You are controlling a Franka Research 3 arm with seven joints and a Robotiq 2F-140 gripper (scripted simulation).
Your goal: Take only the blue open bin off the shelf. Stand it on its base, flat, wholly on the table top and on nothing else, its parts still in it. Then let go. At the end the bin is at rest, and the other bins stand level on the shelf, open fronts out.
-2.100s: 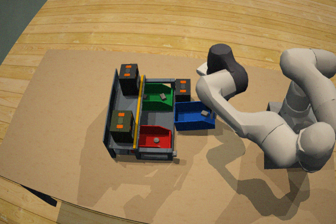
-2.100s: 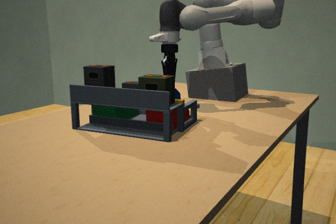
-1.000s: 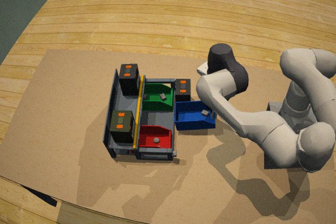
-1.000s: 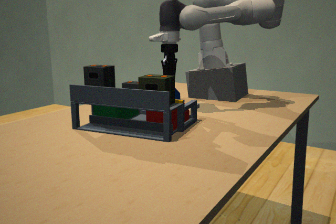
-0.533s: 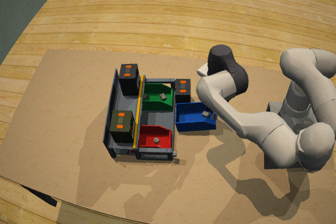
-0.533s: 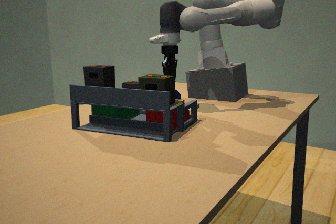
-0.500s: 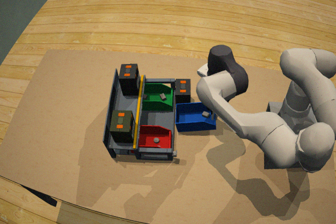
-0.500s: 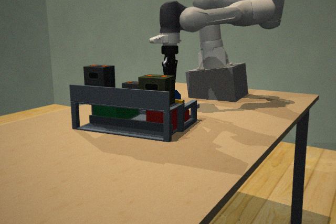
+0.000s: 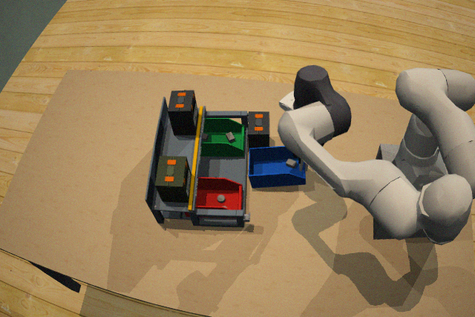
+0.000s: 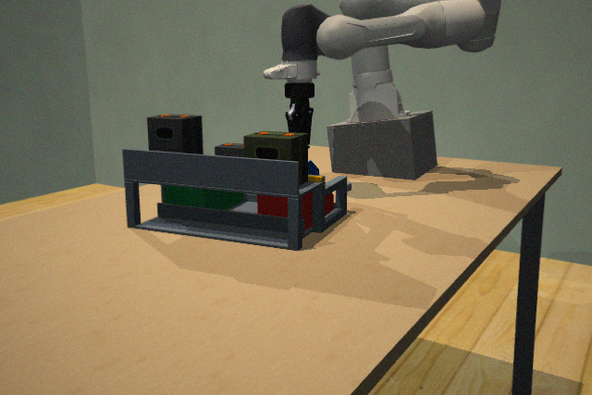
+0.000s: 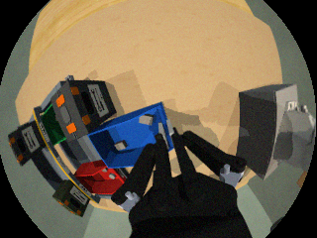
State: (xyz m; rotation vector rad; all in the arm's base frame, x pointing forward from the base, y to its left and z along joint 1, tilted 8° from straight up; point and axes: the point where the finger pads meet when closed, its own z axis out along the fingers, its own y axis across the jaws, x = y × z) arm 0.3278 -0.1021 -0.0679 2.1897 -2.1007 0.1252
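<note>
My gripper is now 80 mm short of the blue open bin and 30 mm above it. From my hand the other things lie so: yellow bar (330 mm ahead, 10 mm to the left, 30 mm above); red bin (270 mm ahead, 120 mm to the left, 30 mm below); green bin (280 mm ahead, 100 mm to the right, 30 mm below).
</note>
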